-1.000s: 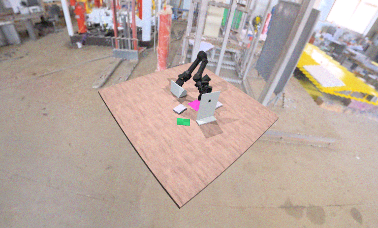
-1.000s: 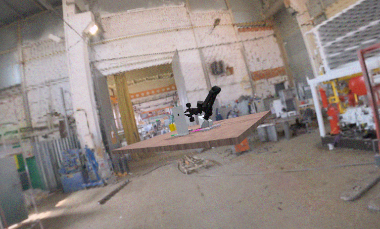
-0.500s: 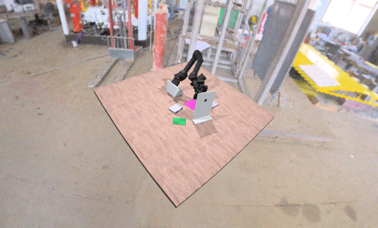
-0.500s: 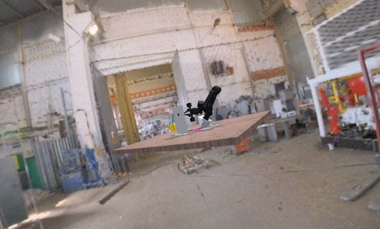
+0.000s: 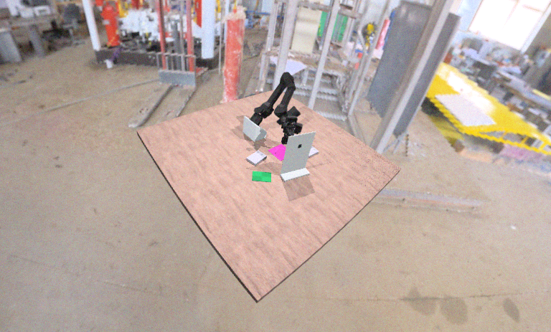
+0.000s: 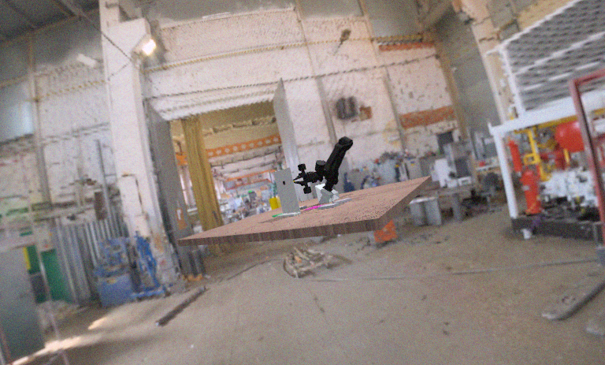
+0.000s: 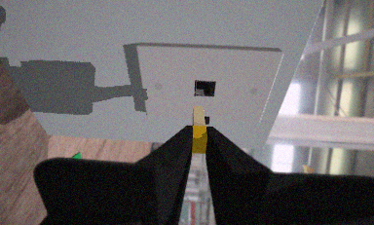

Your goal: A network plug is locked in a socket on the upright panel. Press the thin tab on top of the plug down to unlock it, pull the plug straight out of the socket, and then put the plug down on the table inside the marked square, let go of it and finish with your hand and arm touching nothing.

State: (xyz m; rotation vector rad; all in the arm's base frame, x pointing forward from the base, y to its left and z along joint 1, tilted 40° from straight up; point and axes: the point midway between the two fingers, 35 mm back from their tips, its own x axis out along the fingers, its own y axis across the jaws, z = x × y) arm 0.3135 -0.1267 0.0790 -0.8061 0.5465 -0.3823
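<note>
The magenta marked square is 100 mm behind my gripper tip, 70 mm to the left of it and 190 mm below it. From my gripper tip the other things lie so: green patch (30 mm behind, 180 mm to the right, 190 mm below); then yellow plug (right at my gripper tip); then light-grey panel (70 mm ahead, 20 mm to the right, 70 mm below).
</note>
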